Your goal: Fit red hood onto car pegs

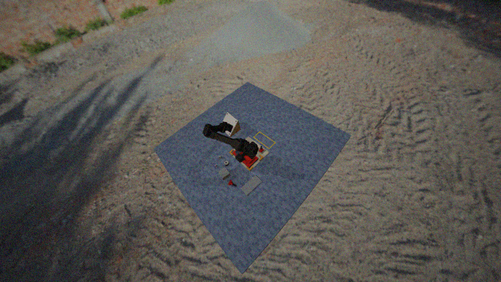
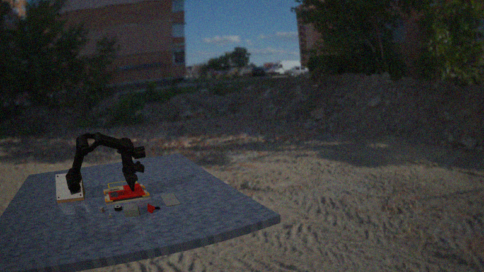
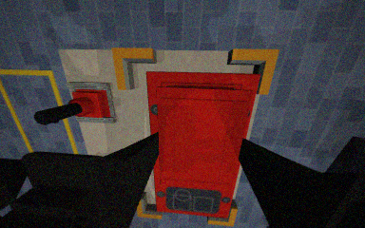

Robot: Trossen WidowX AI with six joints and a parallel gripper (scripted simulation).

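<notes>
Now: gripper tip 10 mm below the red hood. Round my gripper tip: grey engine block (20 mm below); beige jig (30 mm behind, 30 mm to the left, 30 mm below).
</notes>
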